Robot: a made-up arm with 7 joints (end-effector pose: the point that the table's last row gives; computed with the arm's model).
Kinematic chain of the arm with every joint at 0, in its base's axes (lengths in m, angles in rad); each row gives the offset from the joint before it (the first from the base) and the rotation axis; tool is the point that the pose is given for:
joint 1: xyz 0 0.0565 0 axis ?
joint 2: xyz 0 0.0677 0 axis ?
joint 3: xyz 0 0 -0.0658 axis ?
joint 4: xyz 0 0 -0.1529 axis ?
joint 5: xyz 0 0 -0.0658 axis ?
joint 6: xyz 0 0 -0.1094 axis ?
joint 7: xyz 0 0 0 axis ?
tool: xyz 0 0 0
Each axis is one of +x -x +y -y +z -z.
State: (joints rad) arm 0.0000 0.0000 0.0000 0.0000 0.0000 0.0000 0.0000
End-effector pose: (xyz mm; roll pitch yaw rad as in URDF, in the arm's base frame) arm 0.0 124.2 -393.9 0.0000 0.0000 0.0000
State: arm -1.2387 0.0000 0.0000 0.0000 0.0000 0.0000 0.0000
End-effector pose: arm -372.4 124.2 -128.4 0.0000 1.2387 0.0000
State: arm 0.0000 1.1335 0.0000 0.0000 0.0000 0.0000 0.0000
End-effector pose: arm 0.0 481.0 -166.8 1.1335 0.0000 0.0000
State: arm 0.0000 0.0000 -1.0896 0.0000 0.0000 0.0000 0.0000
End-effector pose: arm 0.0 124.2 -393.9 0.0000 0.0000 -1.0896
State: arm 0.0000 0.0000 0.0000 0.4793 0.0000 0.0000 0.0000
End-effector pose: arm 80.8 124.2 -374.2 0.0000 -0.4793 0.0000
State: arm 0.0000 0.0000 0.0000 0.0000 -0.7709 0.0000 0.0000
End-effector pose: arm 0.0 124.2 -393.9 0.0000 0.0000 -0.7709
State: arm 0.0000 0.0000 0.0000 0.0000 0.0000 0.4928 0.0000
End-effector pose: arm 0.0 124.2 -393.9 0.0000 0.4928 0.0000
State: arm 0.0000 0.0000 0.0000 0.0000 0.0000 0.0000 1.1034
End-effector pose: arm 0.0 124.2 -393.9 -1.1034 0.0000 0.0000
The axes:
joint 1: -y
joint 2: +x
joint 3: +z
joint 4: -y
joint 5: +z
joint 6: +y
joint 7: -x

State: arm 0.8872 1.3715 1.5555 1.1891 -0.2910 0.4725 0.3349
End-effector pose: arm -78.4 434.7 67.1 -2.2498 -0.8335 -2.3797
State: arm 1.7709 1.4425 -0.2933 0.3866 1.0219 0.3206 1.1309
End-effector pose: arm 53.8 499.6 75.4 -2.9734 -0.7128 2.8985
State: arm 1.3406 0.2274 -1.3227 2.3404 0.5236 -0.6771 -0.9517
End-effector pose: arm 125.6 27.2 2.3 3.1091 -0.2111 1.8064
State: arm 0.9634 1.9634 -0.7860 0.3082 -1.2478 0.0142 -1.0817
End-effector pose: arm -71.2 494.9 95.2 -3.0453 1.0328 0.5388
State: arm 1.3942 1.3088 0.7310 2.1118 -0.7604 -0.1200 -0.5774
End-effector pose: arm -42.9 274.3 121.2 -1.8458 0.0118 -0.8478
